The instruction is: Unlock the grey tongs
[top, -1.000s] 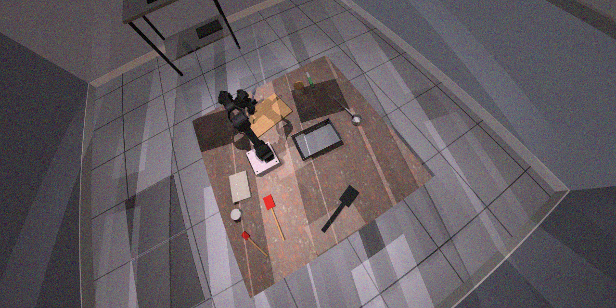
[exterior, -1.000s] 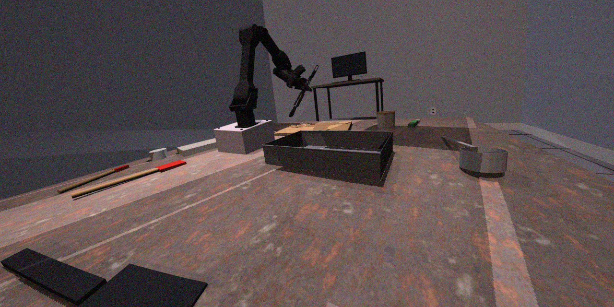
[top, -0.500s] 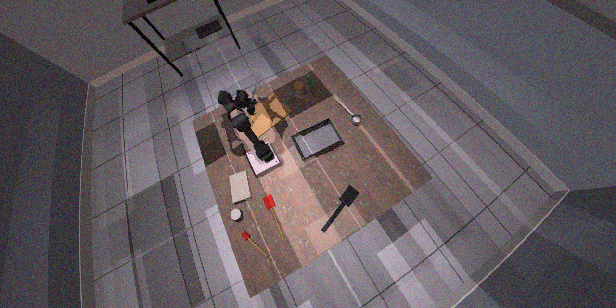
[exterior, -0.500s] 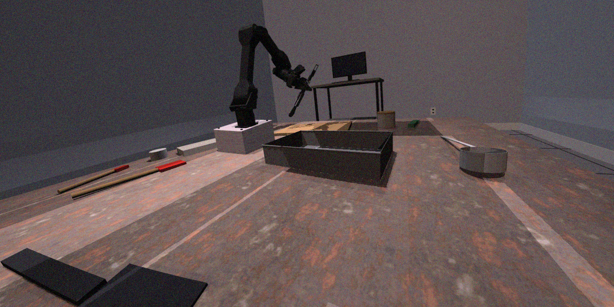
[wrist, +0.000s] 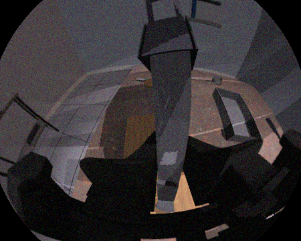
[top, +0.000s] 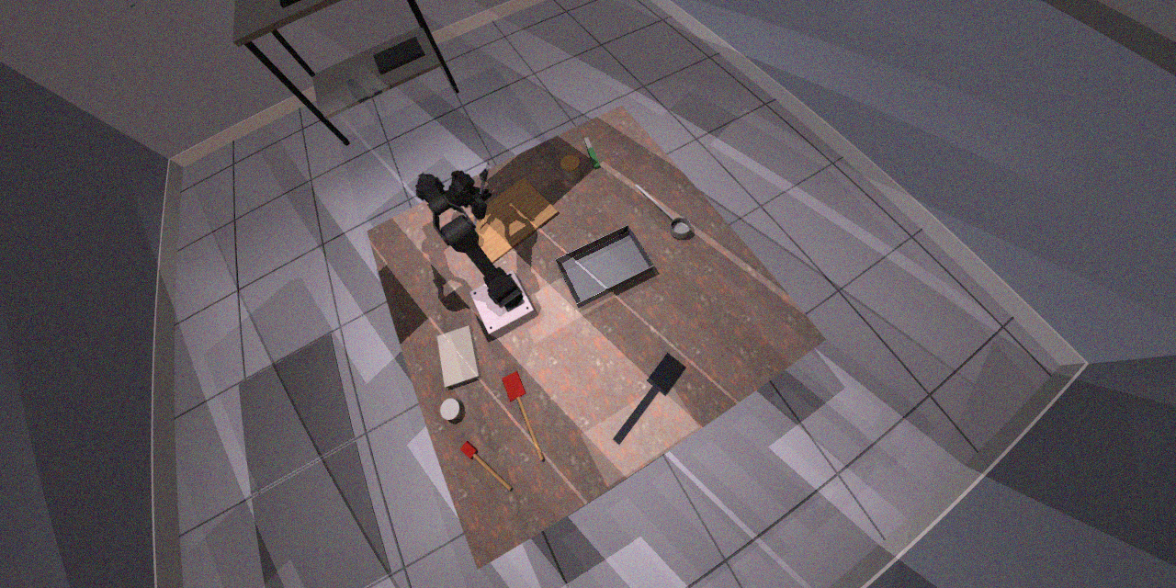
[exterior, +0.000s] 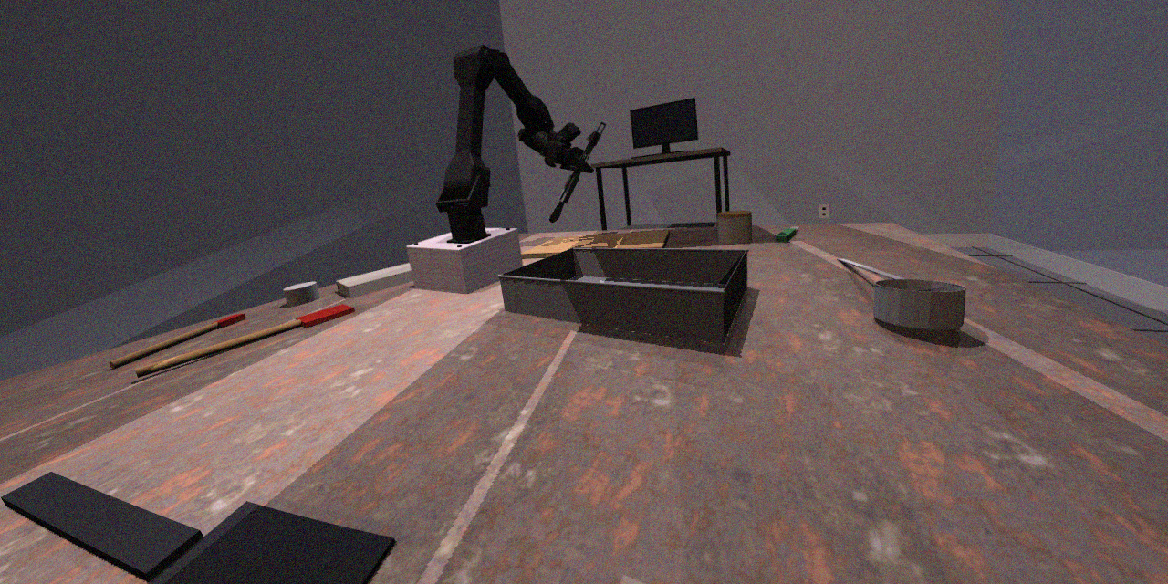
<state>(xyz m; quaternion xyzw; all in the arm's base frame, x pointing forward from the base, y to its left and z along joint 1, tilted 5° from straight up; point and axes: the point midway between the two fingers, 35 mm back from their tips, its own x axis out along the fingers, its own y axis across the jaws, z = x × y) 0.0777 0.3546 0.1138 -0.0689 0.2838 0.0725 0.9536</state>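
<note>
My gripper tip is now 200 mm above the wooden board. Also, from my gripper tip: green object (470 mm ahead, 120 mm to the left, 200 mm below); roasting tin (230 mm ahead, 390 mm to the right, 180 mm below); brown jar (340 mm ahead, 60 mm to the left, 170 mm below).
</note>
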